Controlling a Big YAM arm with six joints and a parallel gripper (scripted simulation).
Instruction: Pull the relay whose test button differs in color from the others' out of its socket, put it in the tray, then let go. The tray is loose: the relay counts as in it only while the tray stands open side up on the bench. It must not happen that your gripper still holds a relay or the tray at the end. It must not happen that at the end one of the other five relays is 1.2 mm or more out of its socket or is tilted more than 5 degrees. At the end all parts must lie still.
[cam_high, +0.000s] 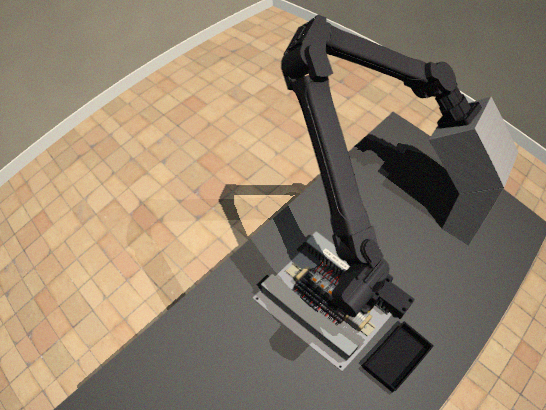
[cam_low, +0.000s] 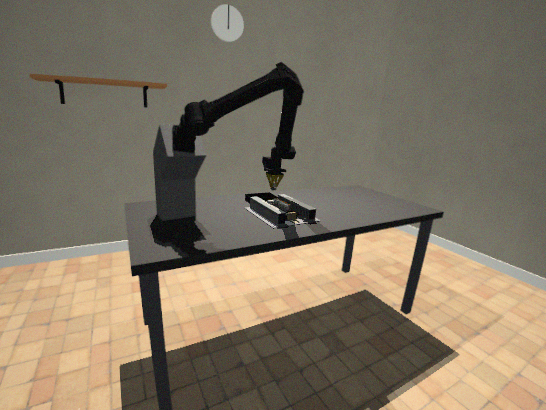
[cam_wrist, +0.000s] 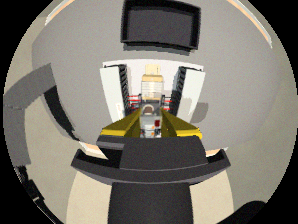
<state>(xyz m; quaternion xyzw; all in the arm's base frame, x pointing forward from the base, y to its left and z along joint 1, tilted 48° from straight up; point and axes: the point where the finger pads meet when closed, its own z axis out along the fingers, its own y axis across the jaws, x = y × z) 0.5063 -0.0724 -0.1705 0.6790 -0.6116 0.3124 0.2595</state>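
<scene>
Right now the black tray is 10 mm ahead of my hand, 160 mm to the left of it and 110 mm below it. Round my hand: relay (right at my hand).
</scene>
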